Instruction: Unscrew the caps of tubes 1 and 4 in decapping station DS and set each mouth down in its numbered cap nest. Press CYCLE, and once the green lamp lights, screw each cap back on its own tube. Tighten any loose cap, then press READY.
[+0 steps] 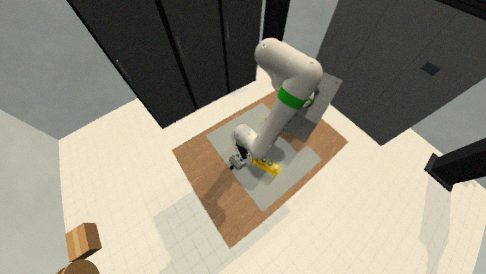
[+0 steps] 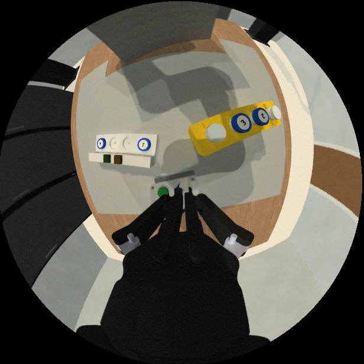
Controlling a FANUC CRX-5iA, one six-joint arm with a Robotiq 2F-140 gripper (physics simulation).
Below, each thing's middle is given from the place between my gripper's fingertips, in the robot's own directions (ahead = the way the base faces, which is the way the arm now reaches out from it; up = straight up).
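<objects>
Going by their middles, the grey button box is the nearest to my hand of the things named here. I find the grey button box [image 2: 170, 182] 30 mm to the right of my hand and 50 mm ahead of it, and 30 mm below it. The white cap nest block [image 2: 119, 153] is 170 mm to the right of my hand and 110 mm behind it, with 40 mm below as its last measure.
</objects>
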